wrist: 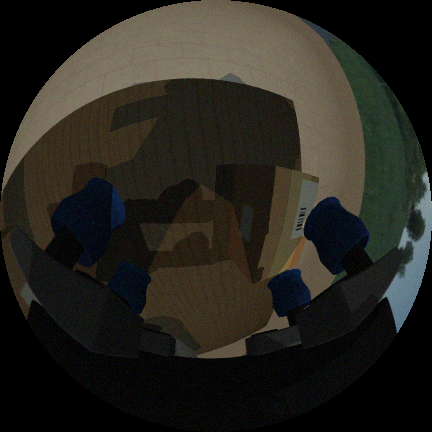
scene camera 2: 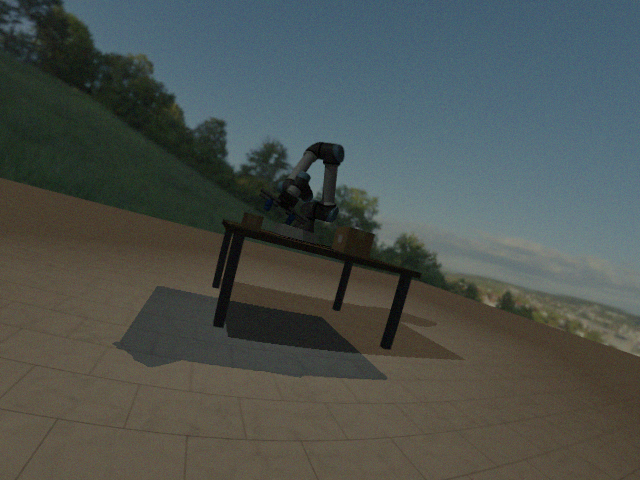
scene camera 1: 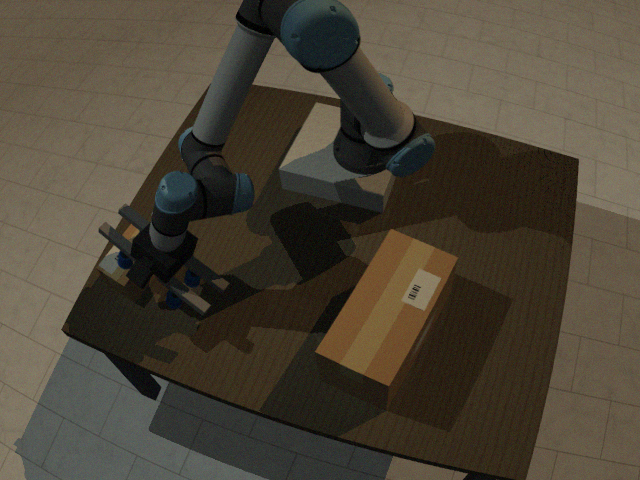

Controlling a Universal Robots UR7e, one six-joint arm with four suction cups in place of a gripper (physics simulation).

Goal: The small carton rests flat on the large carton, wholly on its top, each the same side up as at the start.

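Note:
The small carton lies on the table near its left corner. It is tan with a white barcode label on top. The suction tool hangs over it and hides most of it in scene camera 1. In the wrist view the four blue cups are bare, and the carton lies off to the right between the two right-hand cups. Nothing hangs from the cups. The large carton lies flat at the table's front right, label up, with nothing on its top.
The arm's grey base plate stands at the back middle of the table. The table's left edge and corner are close to the small carton. Tiled floor lies all around the table.

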